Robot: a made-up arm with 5 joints. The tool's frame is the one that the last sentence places.
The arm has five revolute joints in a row. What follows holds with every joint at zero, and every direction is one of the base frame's.
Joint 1 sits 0.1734 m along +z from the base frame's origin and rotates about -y.
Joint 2 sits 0.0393 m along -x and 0.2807 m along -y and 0.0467 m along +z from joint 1 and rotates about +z.
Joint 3 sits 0.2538 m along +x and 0.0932 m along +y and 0.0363 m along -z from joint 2 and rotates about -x.
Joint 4 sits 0.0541 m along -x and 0.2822 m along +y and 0.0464 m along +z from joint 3 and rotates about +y.
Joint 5 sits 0.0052 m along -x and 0.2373 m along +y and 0.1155 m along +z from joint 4 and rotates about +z.
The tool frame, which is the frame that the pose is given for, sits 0.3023 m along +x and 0.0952 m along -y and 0.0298 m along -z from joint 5; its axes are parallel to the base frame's.
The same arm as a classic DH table. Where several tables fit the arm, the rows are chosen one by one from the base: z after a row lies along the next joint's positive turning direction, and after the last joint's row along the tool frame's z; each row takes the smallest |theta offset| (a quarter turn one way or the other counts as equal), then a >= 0, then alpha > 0; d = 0 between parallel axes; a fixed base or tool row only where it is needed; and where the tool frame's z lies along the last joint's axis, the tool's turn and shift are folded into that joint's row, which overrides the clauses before.
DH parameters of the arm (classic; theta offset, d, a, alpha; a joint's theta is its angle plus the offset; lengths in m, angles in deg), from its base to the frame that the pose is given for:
base (fixed): 0 0.1734 0 90
joint 1: 0 0.2807 -0.0393 -90
joint 2: 90 0.0104 0.0932 -90
joint 3: -90 -0.1997 0.0464 -90
joint 4: -90 0.5195 0.0052 -90
joint 5: -17.48 0 -0.3169 0
tool (fixed): -162.52 0.0857 0 0

